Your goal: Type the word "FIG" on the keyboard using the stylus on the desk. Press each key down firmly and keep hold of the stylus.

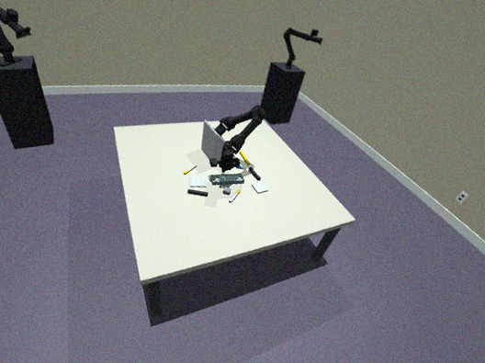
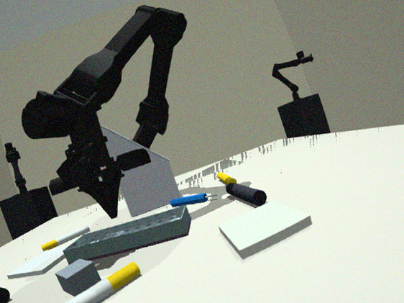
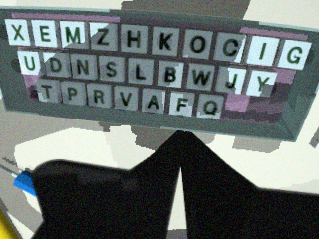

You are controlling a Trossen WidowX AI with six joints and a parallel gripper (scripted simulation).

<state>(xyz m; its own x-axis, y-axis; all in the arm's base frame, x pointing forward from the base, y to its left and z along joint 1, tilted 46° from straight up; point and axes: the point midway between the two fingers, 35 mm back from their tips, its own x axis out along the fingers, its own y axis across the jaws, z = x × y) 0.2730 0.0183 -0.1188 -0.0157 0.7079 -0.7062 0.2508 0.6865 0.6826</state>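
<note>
Right now the F key is 30 mm below my gripper tip and 10 mm ahead of it. From my gripper tip the other things lie so: grey cube: 140 mm ahead, 40 mm to the right, 30 mm below; then blue stylus: 170 mm to the left, 60 mm behind, 30 mm below.
</note>
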